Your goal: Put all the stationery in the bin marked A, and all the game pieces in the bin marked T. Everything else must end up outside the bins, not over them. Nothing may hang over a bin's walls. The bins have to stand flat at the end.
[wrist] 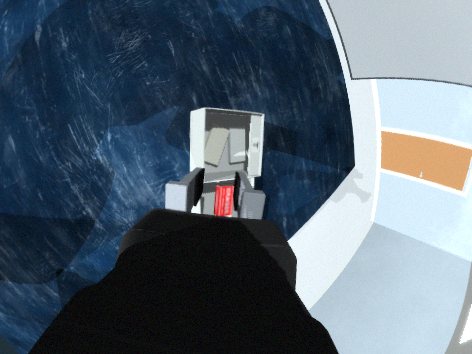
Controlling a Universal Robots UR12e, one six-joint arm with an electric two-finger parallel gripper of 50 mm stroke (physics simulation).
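Frame: origin at the arm's base, x ahead, y left, z up, level; millimetres.
Where they show: gripper, fingertip midpoint: [218,181].
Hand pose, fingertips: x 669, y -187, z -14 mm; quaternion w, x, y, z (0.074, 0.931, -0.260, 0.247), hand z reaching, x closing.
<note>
Things, the pixels of their centre, and the offset from my fingertips. Level surfaces: height alone.
- pale open-topped bin, body centre: [224,204] dx +19, dy -73, dz -76 mm
- beige block, body centre: [214,144] dx +45, dy +6, dz -88 mm
- light grey block, body centre: [236,143] dx +76, dy -9, dz -88 mm
- red ribbed piece, body centre: [222,205] dx +19, dy -80, dz -85 mm
- scratched blue table top, its level: dz -99 mm
A pale open-topped bin [197,145] stands on the dark blue table top in the middle of the wrist view. A small dark mark shows on its right wall, too small to read surely. Inside lie a beige block [216,146], tilted in the view, and a light grey block [238,145] beside it. Nearer to the gripper, past a pale wall, a red ribbed piece [224,200] shows in another walled space, partly hidden by the gripper body. My gripper [218,181] is open, its fingers part-way apart with nothing held. In the view they flank the red piece; the height between them cannot be told.
The scratched blue table top [135,75] surrounds the bin, with broad shadows across it. Its edge runs down the right side, with a pale floor beyond. An orange panel [425,160] with a white border lies farther right. The black gripper body hides the lower middle.
</note>
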